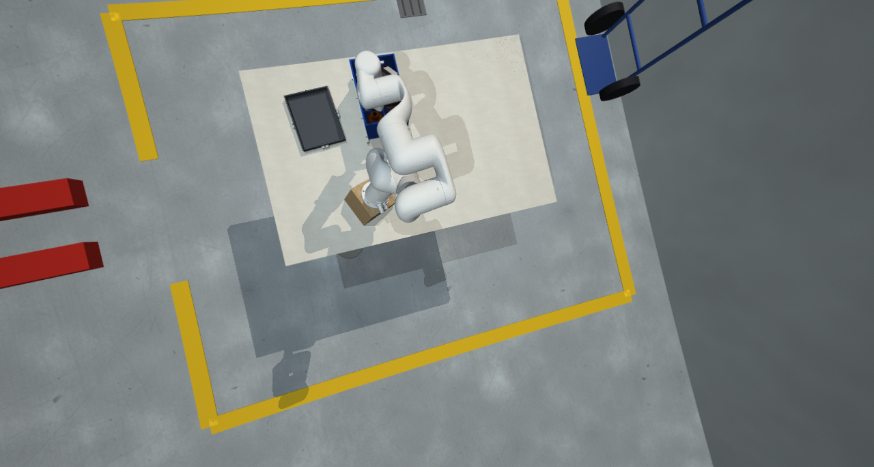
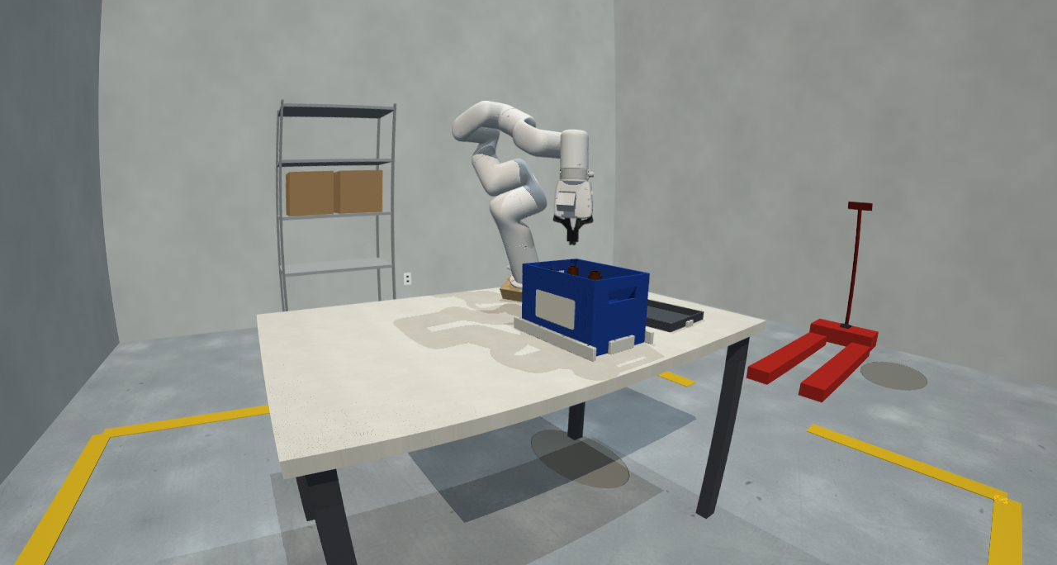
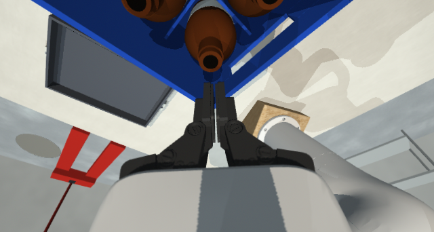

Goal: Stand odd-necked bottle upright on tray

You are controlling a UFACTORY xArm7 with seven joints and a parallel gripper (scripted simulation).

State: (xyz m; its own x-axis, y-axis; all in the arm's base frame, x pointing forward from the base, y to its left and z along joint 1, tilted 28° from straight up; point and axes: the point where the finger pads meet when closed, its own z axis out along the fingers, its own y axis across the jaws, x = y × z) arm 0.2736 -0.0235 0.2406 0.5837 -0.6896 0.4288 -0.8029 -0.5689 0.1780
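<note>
My hand is 160 mm above the blue crate, 90 mm short of it and 50 mm to the left of it. Also, from my hand: dark grey tray: 240 mm to the left, 230 mm below, 130 mm ahead.
</note>
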